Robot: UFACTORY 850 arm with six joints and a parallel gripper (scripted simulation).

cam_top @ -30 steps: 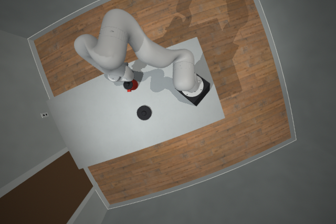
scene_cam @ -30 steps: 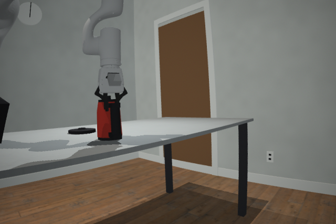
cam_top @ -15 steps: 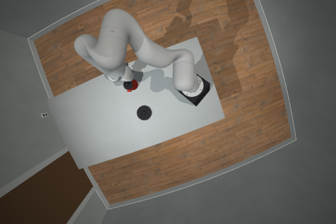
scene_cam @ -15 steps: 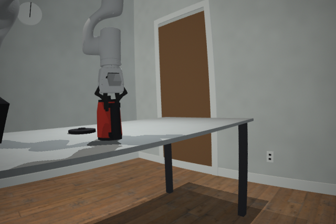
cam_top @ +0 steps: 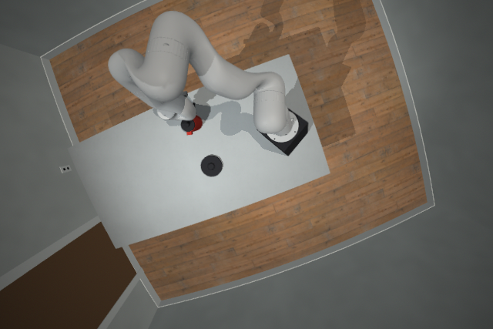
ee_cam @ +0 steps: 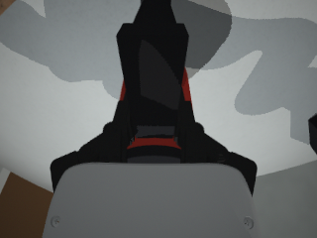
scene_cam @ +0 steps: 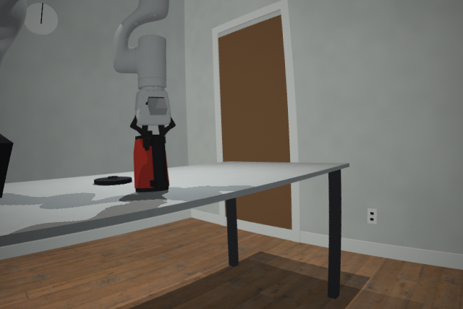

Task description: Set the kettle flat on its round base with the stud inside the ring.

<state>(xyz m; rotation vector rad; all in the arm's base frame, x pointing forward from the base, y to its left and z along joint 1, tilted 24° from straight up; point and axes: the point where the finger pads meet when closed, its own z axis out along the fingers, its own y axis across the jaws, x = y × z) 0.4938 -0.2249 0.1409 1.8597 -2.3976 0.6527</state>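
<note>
Right now the red kettle is 1 cm ahead of my hand, 2 cm to the left of it and 5 cm below it. The rest, counted from my hand: black round base: 2 cm ahead, 37 cm to the left, 14 cm below.
</note>
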